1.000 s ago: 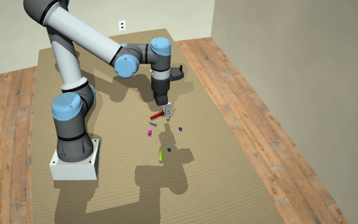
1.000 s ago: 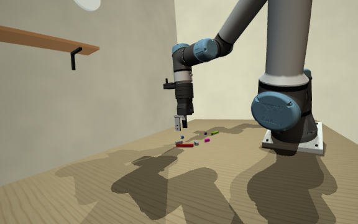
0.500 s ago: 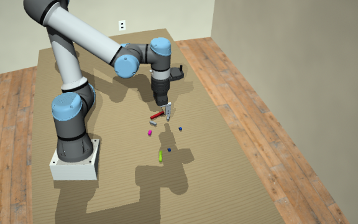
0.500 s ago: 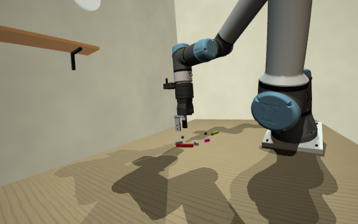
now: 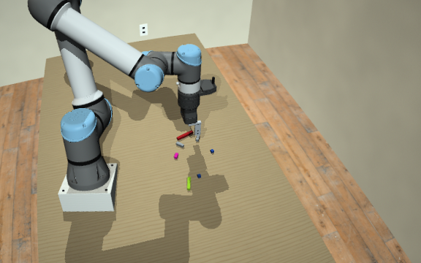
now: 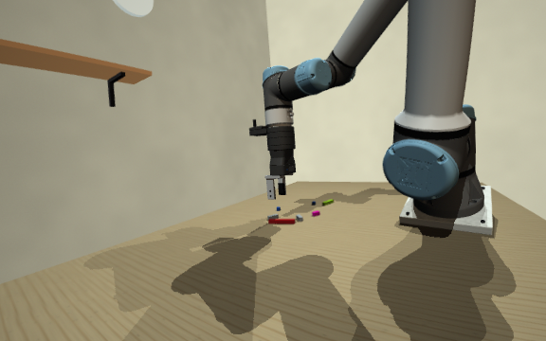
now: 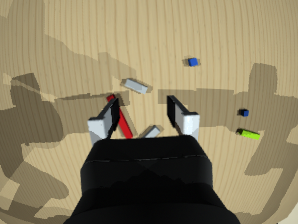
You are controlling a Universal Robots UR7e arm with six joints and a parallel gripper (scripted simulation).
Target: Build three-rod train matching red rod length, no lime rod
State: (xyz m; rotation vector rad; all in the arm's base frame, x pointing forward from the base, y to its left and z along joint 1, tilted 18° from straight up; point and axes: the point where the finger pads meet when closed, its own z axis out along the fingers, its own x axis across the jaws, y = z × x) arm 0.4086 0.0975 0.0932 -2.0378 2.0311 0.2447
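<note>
My hand is 20 cm to the left of the lime rod, 8 cm past it and 7 cm above it. Also, from my hand: magenta rod 9 cm behind, 7 cm below, 6 cm to the right; red rod 7 cm below, 3 cm to the left, 3 cm behind.
</note>
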